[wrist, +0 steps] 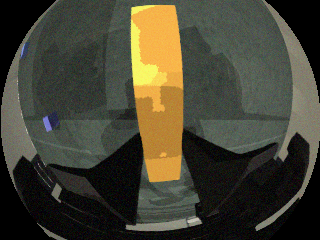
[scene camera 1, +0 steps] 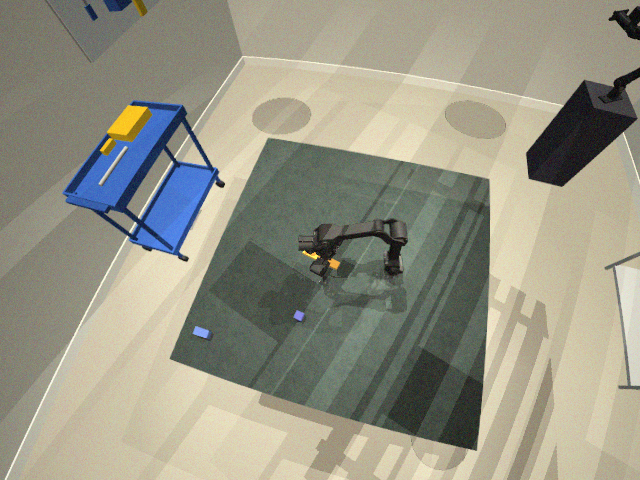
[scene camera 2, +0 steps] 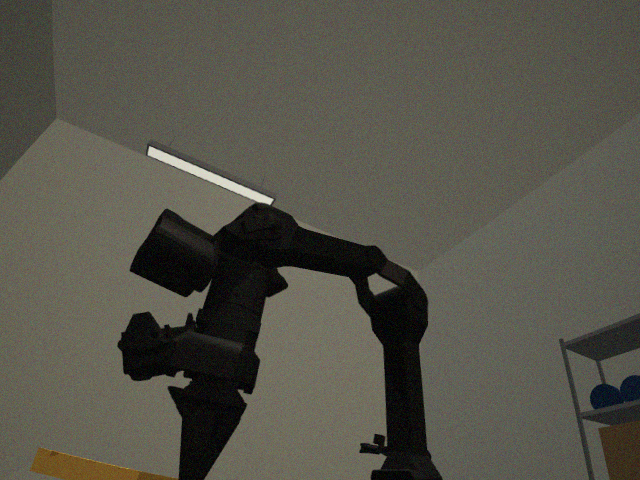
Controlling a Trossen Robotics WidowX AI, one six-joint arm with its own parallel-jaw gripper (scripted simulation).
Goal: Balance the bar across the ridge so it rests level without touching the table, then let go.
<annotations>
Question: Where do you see a bar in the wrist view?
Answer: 156, 59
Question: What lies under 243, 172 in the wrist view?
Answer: The gripper.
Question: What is the gripper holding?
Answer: A bar.
</annotations>
